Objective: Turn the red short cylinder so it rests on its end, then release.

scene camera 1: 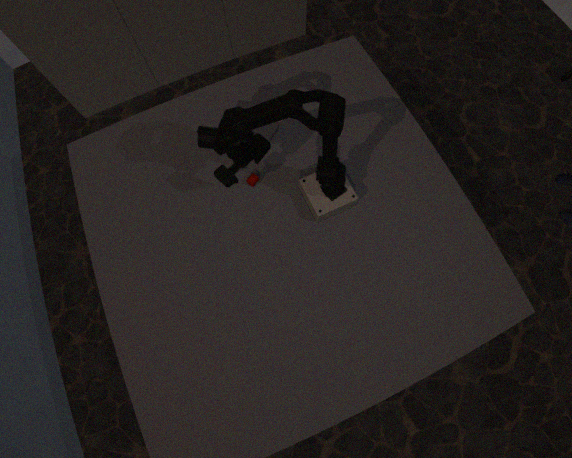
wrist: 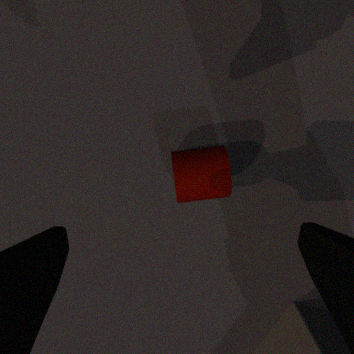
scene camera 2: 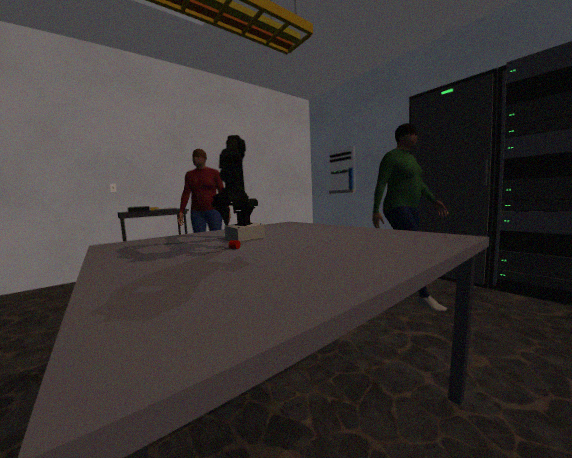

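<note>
The red short cylinder [scene camera 1: 253, 179] [scene camera 2: 234, 244] [wrist: 202, 174] lies on its side on the table top [scene camera 1: 300, 300] [scene camera 2: 280, 280]. In the wrist view its long axis runs nearly left to right, tilted slightly, and it sits ahead of the fingertips, near the middle between them sideways. My gripper [wrist: 185, 236] is wide open and empty, above the table, with one dark finger at each lower side of the wrist view. In scene camera 1 the gripper is up and left beside the cylinder. In scene camera 2 its fingers are too dark to tell from the arm.
The arm's pale base block [scene camera 1: 318, 202] [scene camera 2: 252, 232] stands right of the cylinder in scene camera 1. Dark arm shadows fall around the cylinder. Beyond the table are a person in red [scene camera 2: 202, 185], a person in green [scene camera 2: 402, 175] and a dark cabinet [scene camera 2: 455, 175].
</note>
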